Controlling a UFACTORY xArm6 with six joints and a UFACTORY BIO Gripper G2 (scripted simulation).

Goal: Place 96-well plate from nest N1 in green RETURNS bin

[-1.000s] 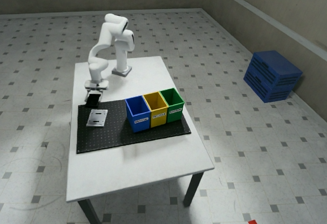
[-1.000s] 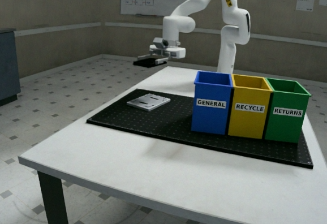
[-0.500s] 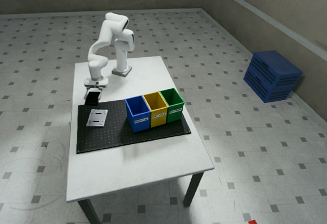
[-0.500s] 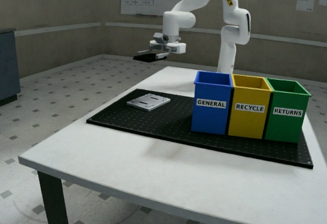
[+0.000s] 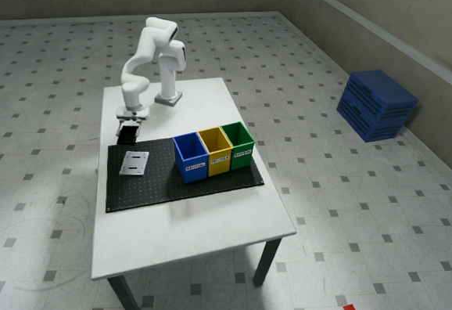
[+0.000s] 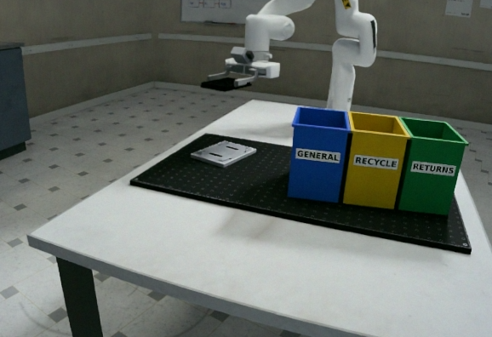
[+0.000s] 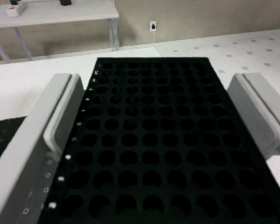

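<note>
The green returns bin is 30 mm ahead of my hand, 550 mm to the left of it and 140 mm below it. The rest, counted from my hand: blue general bin: 80 mm ahead, 290 mm to the left, 140 mm below; then black 96-well plate: 10 mm below; then plate nest N1: 220 mm below.
</note>
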